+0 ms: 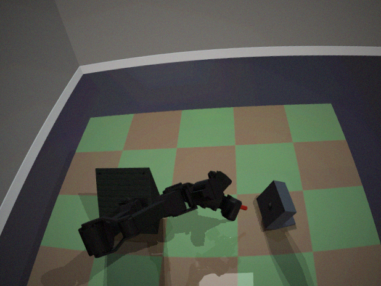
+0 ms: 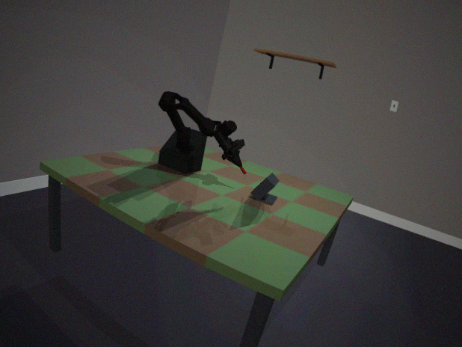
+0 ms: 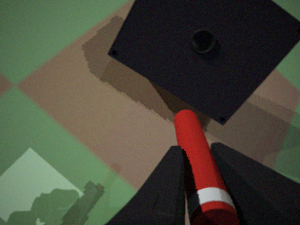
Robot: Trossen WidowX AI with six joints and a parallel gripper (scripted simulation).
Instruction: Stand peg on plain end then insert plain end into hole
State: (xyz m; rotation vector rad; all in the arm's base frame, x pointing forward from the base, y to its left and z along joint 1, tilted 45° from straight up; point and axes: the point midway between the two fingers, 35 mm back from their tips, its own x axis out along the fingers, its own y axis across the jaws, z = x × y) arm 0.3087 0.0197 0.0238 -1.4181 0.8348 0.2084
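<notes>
Right now the dark sloped panel is 13 cm ahead of my gripper tip, 4 cm to the left of it and 6 cm below it. Also, from my gripper tip: red peg (1 cm behind, 1 cm above).
</notes>
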